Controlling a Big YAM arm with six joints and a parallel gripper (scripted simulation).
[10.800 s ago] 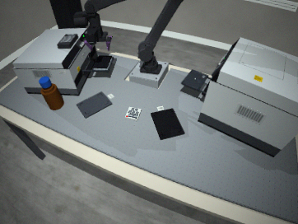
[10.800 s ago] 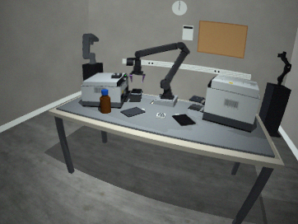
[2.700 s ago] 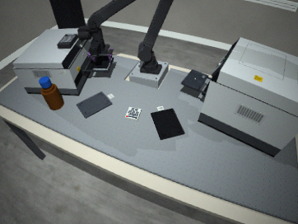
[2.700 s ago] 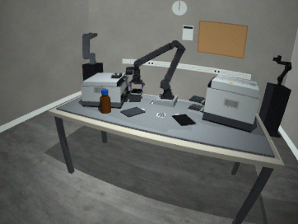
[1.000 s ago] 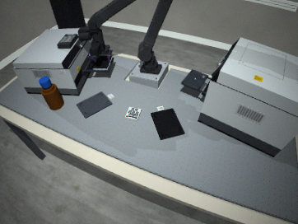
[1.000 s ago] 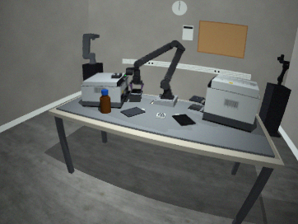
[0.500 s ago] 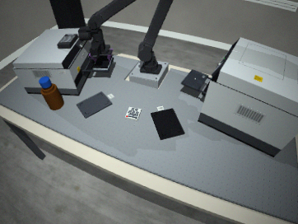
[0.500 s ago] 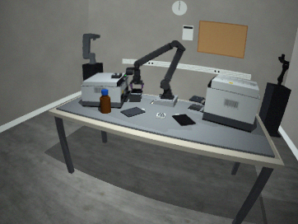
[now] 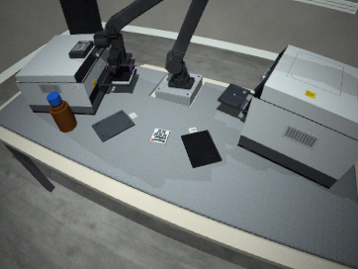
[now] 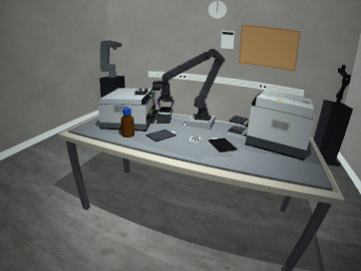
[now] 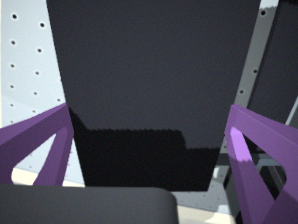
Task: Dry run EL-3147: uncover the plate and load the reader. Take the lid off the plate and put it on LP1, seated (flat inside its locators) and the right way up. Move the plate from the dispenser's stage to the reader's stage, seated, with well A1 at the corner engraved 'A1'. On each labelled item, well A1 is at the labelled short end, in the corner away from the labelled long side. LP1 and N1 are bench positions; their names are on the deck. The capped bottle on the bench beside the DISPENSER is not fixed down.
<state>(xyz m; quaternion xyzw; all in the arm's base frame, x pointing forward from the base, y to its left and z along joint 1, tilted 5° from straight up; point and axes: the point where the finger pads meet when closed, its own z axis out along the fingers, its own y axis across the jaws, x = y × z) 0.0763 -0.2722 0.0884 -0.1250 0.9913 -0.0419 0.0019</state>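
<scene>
My gripper is now right at the lidded plate. Round my hand: label 170 mm ahead, 120 mm to the left, 110 mm below; then white multi-well plate 20 mm below; then LP1 pad 250 mm ahead, 100 mm below, 60 mm to the left.
</scene>
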